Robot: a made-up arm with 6 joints.
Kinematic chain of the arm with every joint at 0, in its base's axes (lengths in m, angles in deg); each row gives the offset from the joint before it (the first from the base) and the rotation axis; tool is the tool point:
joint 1: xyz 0 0 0.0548 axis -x
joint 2: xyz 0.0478 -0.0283 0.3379 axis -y
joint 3: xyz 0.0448 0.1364 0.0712 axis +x
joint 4: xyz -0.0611 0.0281 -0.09 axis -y
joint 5: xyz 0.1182 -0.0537 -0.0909 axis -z
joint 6: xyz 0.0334 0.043 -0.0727 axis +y
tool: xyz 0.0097 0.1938 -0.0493
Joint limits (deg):
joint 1: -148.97..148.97
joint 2: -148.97..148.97
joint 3: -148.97..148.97
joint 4: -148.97..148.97
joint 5: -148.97..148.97
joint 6: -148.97..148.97
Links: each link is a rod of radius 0.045 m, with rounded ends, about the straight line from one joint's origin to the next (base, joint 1, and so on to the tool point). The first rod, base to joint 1, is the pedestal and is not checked.
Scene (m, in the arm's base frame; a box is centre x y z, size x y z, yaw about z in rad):
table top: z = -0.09
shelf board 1: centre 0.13 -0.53 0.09 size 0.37 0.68 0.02 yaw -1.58
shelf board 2: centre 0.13 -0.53 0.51 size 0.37 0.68 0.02 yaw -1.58
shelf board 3: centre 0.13 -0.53 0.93 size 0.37 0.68 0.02 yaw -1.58
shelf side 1: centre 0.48 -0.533 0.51 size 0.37 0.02 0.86 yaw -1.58
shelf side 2: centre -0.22 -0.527 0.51 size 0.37 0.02 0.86 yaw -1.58
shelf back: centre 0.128 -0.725 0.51 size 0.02 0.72 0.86 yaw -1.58
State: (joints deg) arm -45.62 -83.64 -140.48 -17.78 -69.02 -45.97
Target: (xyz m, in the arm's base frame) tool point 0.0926 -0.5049 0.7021
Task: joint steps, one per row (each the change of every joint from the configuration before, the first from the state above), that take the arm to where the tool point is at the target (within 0.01 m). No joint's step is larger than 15 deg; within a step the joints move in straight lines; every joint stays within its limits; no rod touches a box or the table.
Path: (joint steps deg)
1: 12.23 -7.39 -1.56 8.92 4.85 -2.00
2: 12.22 -7.40 -1.57 8.93 4.85 -2.00
3: 12.23 -7.39 -1.56 8.92 4.86 -2.01
4: 12.23 -7.39 -1.56 8.93 4.85 -2.00
5: 1.65 14.60 3.02 -13.95 13.65 1.64
6: 1.66 14.60 3.03 -13.94 13.65 1.63
7: 1.65 14.60 3.03 -13.94 13.65 1.64
8: 1.65 14.60 3.03 -13.94 13.65 1.63
9: 1.66 14.61 3.03 -13.95 13.65 1.64
10: 1.65 14.60 3.03 -13.94 13.65 1.63
11: -12.55 1.86 -6.80 -3.23 6.50 0.51
12: -12.55 1.87 -6.81 -3.23 6.50 0.51
13: -12.55 1.87 -6.80 -3.24 6.49 0.51

